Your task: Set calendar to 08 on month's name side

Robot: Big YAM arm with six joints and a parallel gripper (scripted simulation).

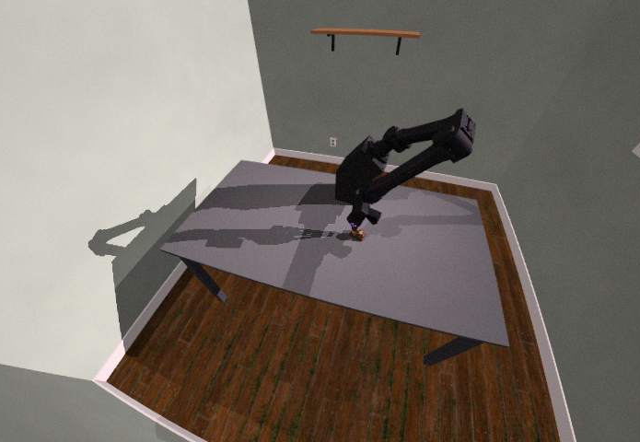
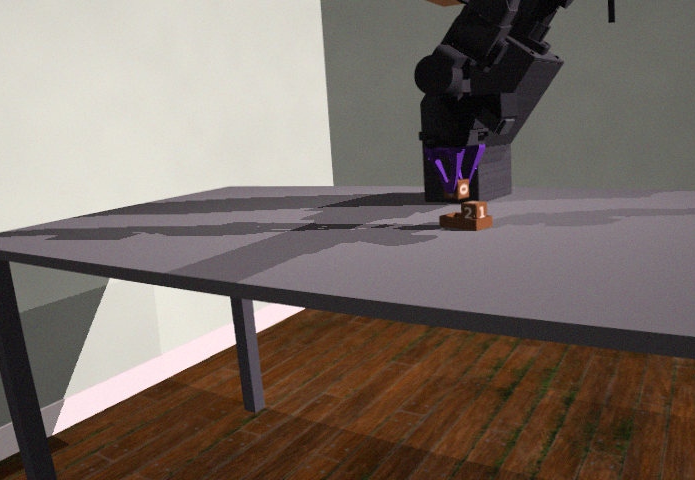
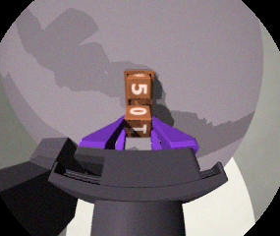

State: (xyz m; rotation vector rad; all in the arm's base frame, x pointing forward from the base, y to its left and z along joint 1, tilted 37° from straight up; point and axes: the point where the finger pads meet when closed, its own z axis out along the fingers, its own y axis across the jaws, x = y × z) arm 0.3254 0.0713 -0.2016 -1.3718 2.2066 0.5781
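My gripper is now right at the brown digit cube. The rest, counted from my hand: brown calendar tray: 5 cm below, 2 cm to the left, 1 cm ahead.
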